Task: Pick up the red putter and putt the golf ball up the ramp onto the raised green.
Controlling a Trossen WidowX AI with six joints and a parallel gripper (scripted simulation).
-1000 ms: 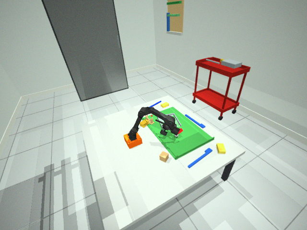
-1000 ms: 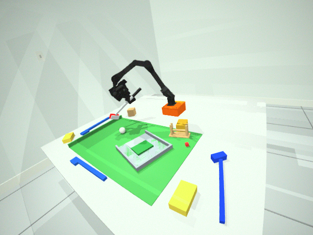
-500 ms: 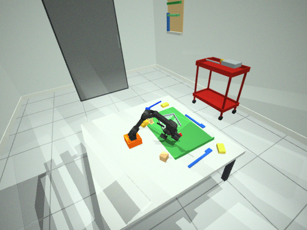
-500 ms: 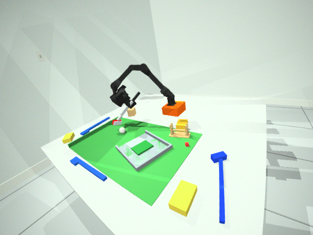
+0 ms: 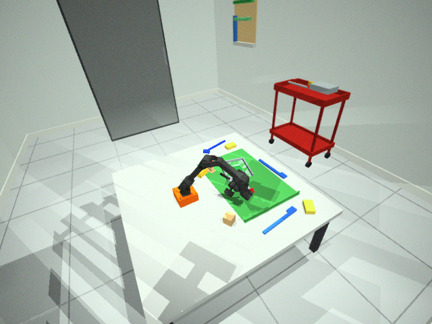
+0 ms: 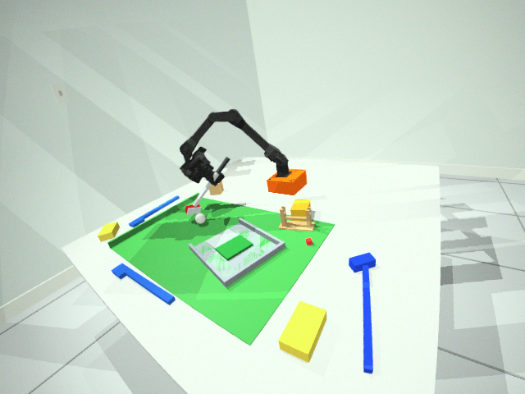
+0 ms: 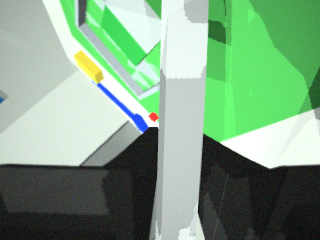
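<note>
My gripper tip is 10 cm short of the white golf ball, 2 cm to the left of it and 11 cm above it. The rest, counted from my gripper tip: small red cube 9 cm ahead, 44 cm to the left, 12 cm below; green mat 17 cm ahead, 10 cm to the left, 13 cm below; yellow block 7 cm behind, 35 cm to the left, 11 cm below.
</note>
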